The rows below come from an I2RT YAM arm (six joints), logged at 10 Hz.
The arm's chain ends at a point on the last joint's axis. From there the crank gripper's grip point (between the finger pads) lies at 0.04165 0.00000 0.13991 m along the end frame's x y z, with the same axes.
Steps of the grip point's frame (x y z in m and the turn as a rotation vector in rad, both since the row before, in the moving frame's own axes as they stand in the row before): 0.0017, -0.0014, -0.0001, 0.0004, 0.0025, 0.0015; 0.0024, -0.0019, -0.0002, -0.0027, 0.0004, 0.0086; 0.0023, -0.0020, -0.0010, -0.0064, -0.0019, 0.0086; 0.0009, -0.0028, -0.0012, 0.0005, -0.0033, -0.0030; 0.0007, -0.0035, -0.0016, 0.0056, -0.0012, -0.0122; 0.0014, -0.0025, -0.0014, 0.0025, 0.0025, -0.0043; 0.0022, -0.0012, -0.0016, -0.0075, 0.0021, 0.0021
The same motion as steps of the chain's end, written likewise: 0.0014, -0.0014, 0.0000, 0.0004, 0.0025, 0.0015; 0.0023, -0.0026, -0.0002, -0.0027, 0.0004, 0.0086; 0.0026, -0.0033, -0.0011, -0.0064, -0.0019, 0.0086; 0.0014, -0.0026, -0.0013, 0.0005, -0.0033, -0.0030; 0.0009, -0.0022, -0.0016, 0.0056, -0.0012, -0.0122; 0.0011, -0.0020, -0.0013, 0.0025, 0.0025, -0.0043; 0.0019, -0.0023, -0.0015, -0.0075, 0.0021, 0.0021
